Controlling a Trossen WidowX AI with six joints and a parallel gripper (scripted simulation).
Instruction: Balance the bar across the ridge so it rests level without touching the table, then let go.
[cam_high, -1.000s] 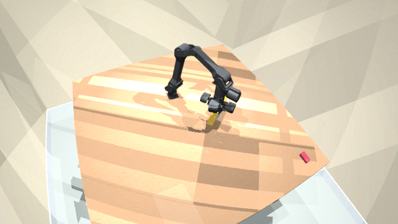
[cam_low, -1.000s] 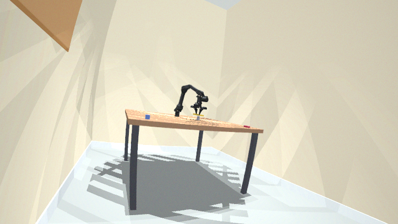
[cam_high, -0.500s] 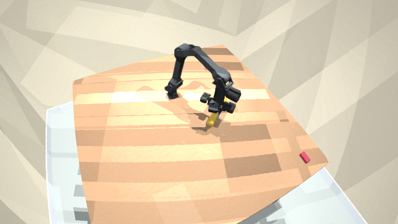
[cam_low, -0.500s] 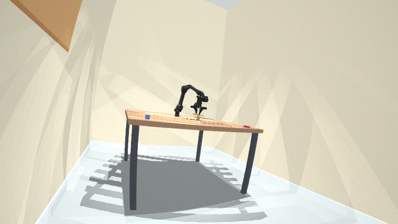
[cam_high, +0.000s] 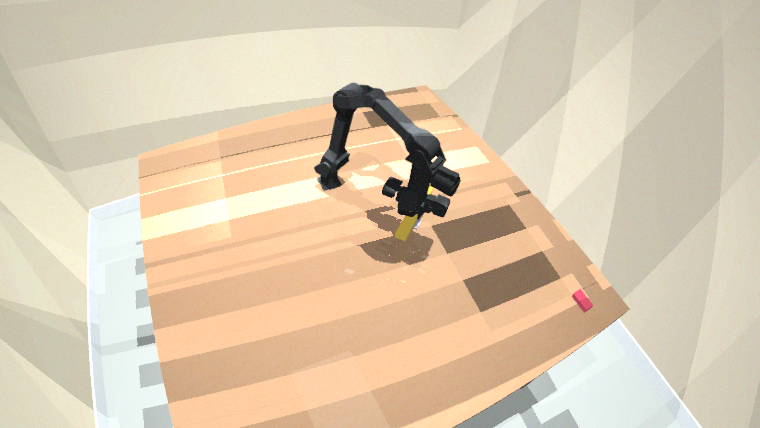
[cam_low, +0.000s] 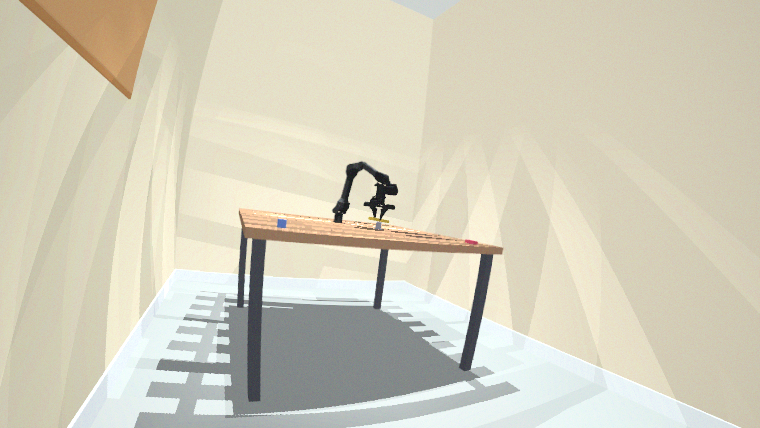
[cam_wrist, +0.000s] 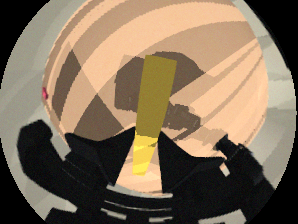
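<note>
The yellow bar is 20 mm behind my gripper tip and 20 mm to the left of it. The rest, counted from my gripper tip: blue block (460 mm ahead, 650 mm to the right, 40 mm below).
</note>
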